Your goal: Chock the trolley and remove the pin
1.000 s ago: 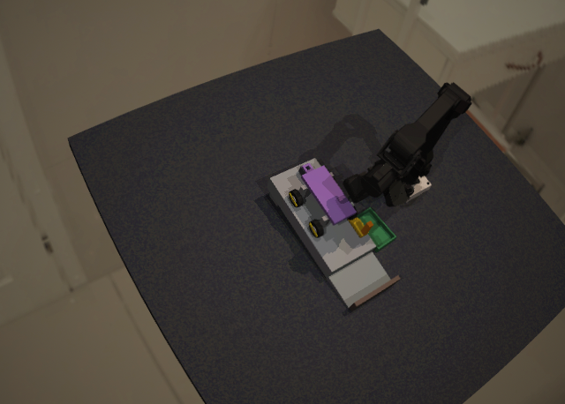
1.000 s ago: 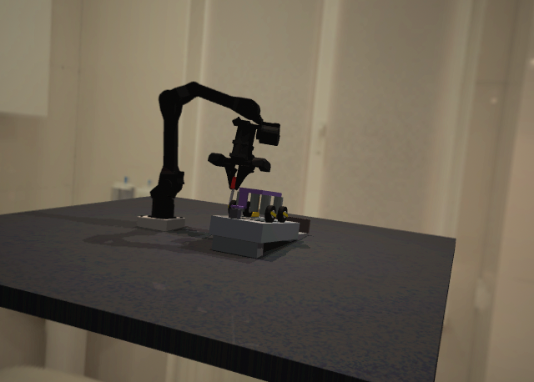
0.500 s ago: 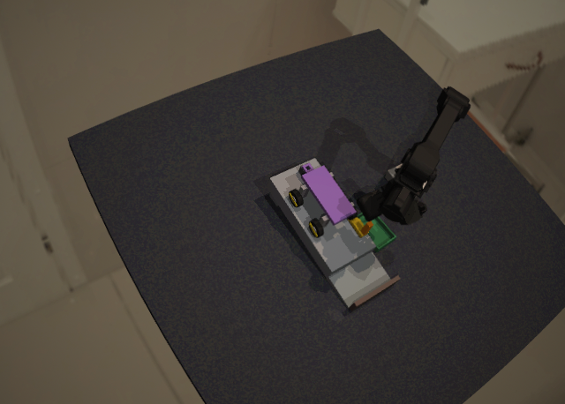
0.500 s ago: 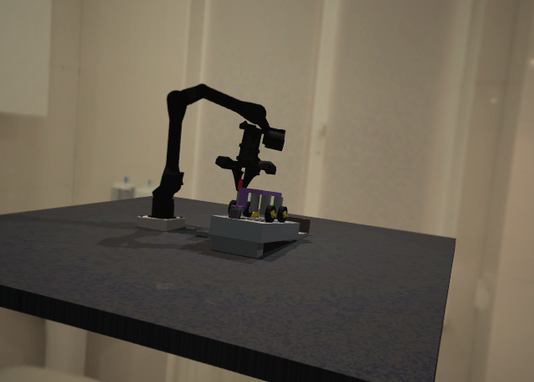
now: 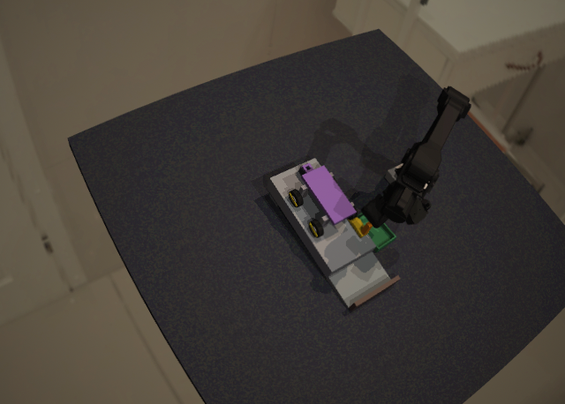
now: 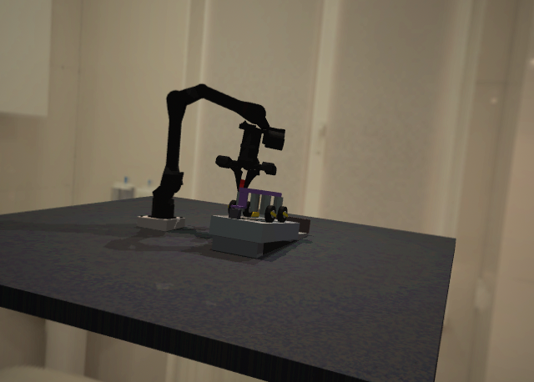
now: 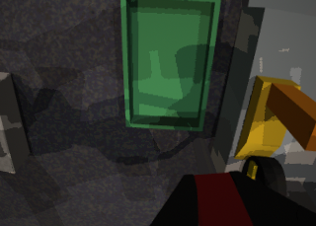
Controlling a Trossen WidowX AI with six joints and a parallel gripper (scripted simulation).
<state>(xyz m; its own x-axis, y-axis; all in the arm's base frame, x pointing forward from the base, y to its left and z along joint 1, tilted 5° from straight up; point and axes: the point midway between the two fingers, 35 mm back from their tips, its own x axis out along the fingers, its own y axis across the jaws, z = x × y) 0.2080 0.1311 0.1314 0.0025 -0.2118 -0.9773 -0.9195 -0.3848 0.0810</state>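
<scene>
The red-headed stop pin is right at my gripper tip. Round my gripper tip: purple trolley 120 mm ahead, 70 mm to the right, 20 mm below; then yellow chock 50 mm below, 50 mm ahead; then green tray 140 mm below, 20 mm behind.
</scene>
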